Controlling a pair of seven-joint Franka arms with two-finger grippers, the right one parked.
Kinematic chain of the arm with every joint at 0, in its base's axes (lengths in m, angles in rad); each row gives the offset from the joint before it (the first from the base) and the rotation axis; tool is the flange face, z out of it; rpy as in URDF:
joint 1: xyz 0 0 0.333 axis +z
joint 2: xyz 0 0 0 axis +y
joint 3: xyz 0 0 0.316 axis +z
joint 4: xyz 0.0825 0 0 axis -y
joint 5: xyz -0.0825 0 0.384 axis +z
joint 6: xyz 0 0 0 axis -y
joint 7: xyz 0.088 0 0 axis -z
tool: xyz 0 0 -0.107 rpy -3.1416 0 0
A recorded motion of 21 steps. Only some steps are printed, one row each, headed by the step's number.
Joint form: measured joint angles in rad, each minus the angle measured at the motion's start. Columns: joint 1, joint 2, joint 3, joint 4, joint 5, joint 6, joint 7.
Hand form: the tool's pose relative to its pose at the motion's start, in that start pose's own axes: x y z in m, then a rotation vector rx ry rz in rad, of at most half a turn. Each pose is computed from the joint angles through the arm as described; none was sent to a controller.
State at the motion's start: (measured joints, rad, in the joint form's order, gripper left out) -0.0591 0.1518 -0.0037 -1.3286 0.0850 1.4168 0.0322
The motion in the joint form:
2: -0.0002 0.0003 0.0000 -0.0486 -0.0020 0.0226 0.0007
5: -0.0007 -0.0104 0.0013 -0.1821 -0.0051 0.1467 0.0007
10: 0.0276 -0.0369 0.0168 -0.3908 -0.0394 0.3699 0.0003
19: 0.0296 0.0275 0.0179 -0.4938 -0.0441 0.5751 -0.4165
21: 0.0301 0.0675 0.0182 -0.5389 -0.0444 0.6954 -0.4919
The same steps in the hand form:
2: 0.0038 0.0021 0.0203 -0.0022 -0.0261 0.0052
5: 0.0129 0.0065 0.0655 -0.0045 -0.0243 0.0146
10: 0.0155 -0.0089 0.1321 -0.0394 0.0151 -0.0222
19: 0.0346 -0.0046 0.2010 -0.0540 0.0434 -0.4371
21: 0.0437 -0.0020 0.2353 -0.0641 0.0761 -0.5108

